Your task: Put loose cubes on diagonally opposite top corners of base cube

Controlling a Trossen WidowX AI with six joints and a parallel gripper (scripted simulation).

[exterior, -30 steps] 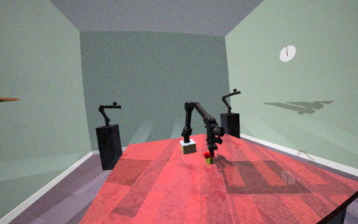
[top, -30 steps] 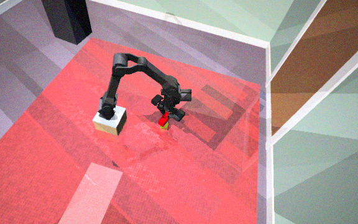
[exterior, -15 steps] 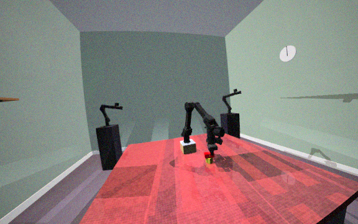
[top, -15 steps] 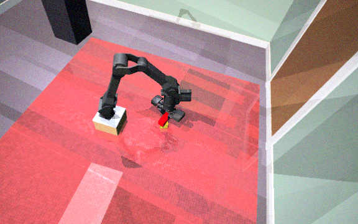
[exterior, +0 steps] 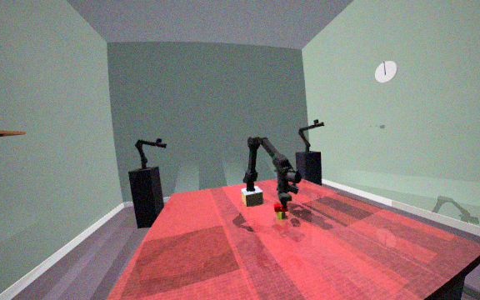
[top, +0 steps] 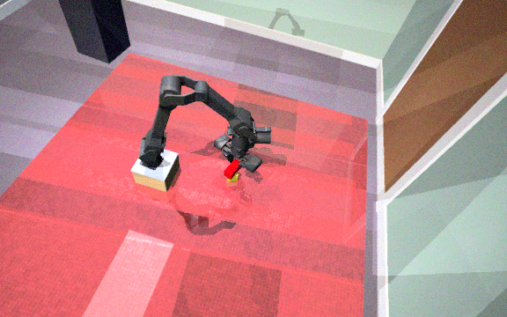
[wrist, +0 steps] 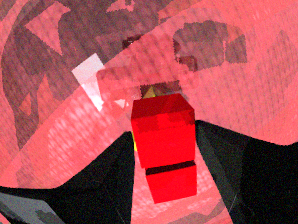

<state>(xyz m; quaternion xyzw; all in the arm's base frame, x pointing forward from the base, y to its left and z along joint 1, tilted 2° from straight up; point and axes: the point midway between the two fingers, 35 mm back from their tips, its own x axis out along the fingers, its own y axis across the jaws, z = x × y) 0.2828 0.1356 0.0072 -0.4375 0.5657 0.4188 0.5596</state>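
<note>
My gripper tip is 4 cm above the yellow base cube and 2 cm to the left of it.
</note>
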